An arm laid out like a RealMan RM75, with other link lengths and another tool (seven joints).
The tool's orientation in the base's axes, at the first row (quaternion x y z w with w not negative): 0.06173 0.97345 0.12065 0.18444
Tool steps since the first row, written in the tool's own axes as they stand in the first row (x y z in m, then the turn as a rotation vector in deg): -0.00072 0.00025 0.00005 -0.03 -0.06 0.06; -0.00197 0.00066 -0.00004 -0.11 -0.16 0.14; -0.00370 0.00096 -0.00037 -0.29 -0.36 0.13; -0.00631 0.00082 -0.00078 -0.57 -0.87 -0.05; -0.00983 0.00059 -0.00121 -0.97 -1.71 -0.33; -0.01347 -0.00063 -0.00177 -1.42 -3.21 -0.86; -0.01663 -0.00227 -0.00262 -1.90 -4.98 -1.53; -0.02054 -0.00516 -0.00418 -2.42 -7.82 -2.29; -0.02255 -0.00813 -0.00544 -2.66 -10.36 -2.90; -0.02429 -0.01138 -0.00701 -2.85 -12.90 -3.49; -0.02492 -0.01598 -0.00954 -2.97 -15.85 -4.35; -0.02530 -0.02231 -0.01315 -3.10 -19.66 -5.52
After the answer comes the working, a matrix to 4 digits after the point.
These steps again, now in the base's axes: 0.00070 0.00013 0.00027 0.05 -0.05 -0.06; 0.00186 0.00030 0.00088 0.14 -0.14 -0.13; 0.00335 0.00024 0.00185 0.29 -0.37 -0.11; 0.00560 -0.00041 0.00309 0.44 -0.94 0.02; 0.00868 -0.00131 0.00463 0.64 -1.88 0.19; 0.01174 -0.00320 0.00607 0.75 -3.51 0.44; 0.01422 -0.00548 0.00750 0.81 -5.43 0.75; 0.01703 -0.00924 0.00951 0.79 -8.42 0.89; 0.01819 -0.01270 0.01058 0.59 -11.03 0.86; 0.01897 -0.01645 0.01176 0.35 -13.64 0.81; 0.01826 -0.02152 0.01307 -0.08 -16.68 0.87; 0.01678 -0.02845 0.01483 -0.69 -20.62 0.99
The tool's axes in the first row as the columns of a matrix, in the base's axes (rounded; the answer above uses it unrounded):
-0.9243 0.0757 0.3740
0.1647 0.9633 0.2121
-0.3442 0.2577 -0.9028

